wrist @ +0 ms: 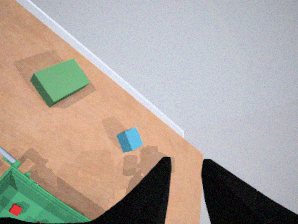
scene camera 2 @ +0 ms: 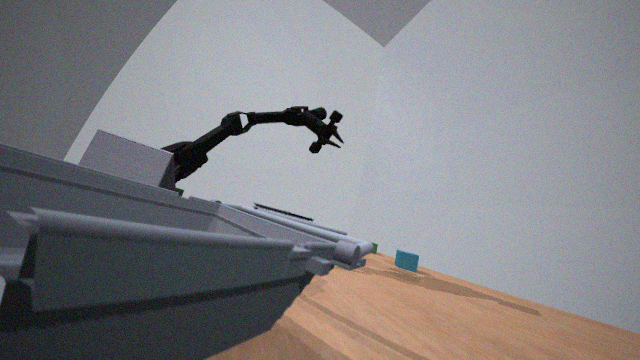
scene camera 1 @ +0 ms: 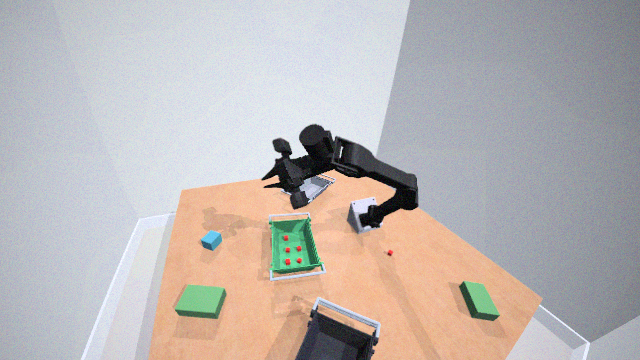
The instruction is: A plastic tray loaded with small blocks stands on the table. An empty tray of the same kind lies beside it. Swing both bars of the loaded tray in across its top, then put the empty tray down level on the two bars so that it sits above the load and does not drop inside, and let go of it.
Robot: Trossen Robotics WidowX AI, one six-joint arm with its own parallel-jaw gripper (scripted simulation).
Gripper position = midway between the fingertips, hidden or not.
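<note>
Visible here are a green slab (scene camera 1: 479,303) and a green slab (scene camera 1: 200,301), together with my gripper (scene camera 1: 262,183). The gripper also appears in the wrist view (wrist: 185,165) and in scene camera 2 (scene camera 2: 342,145).
</note>
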